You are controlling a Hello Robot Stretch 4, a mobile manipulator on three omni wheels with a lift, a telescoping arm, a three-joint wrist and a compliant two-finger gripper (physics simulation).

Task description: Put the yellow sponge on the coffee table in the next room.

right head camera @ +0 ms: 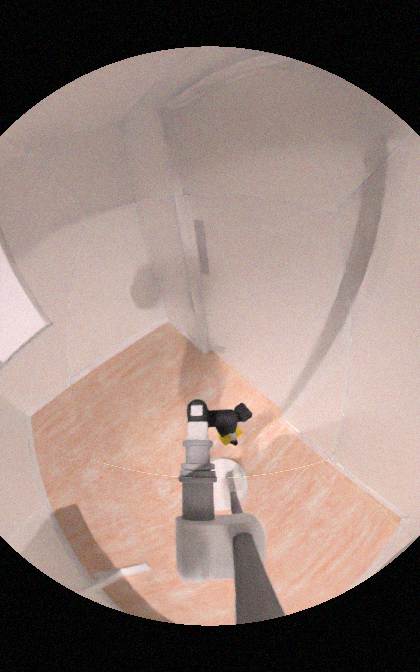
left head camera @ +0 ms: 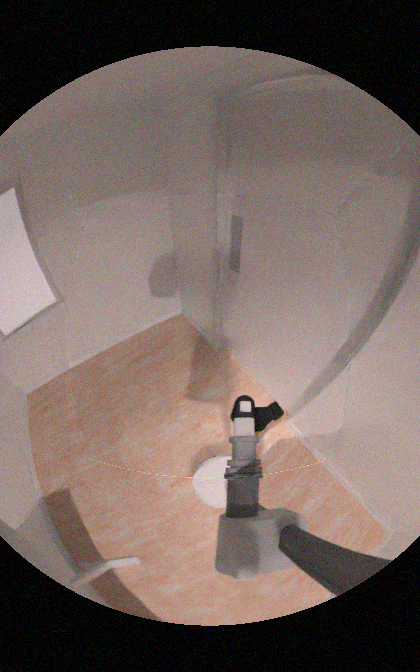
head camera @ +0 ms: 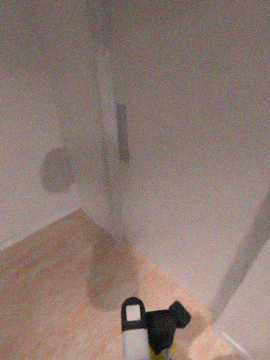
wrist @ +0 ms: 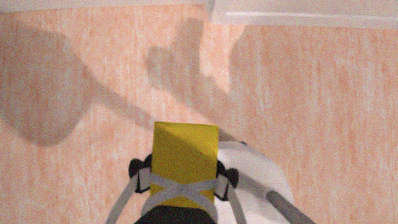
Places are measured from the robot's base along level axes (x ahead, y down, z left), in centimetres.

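Where they show: gripper, fingertip midpoint: [head camera: 159,353] [wrist: 184,169].
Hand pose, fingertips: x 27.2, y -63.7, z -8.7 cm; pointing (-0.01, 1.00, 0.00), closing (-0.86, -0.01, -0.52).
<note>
After its pixels a point has its place.
The yellow sponge [wrist: 185,145] @(y -68.3, x 29.1, z -11.5 cm) [right head camera: 224,440] [head camera: 156,356] @(y -68.3, x 25.5, z -7.1 cm) is held upright between the two fingers of my gripper [wrist: 184,169] @(y -63.7, x 27.2, z -8.7 cm) [right head camera: 232,438]. The fingers press on its left and right sides in the wrist view, and the sponge is above the wooden floor. In the head view the sponge is partly hidden by the black wrist parts and the bottom edge. The coffee table does not show in these views.
A pale door [head camera: 190,150] @(y -116.1, x 88.1, z -33.3 cm) [left head camera: 290,260] [right head camera: 250,280] with a dark upright strip stands ahead, flanked by walls. A window [left head camera: 25,270] [right head camera: 17,310] is at left. A white table foot [left head camera: 120,562] [right head camera: 135,569] is at lower left. Skirting [wrist: 310,16] @(y -6.0, x 15.6, z -79.9 cm) crosses the wrist view's top.
</note>
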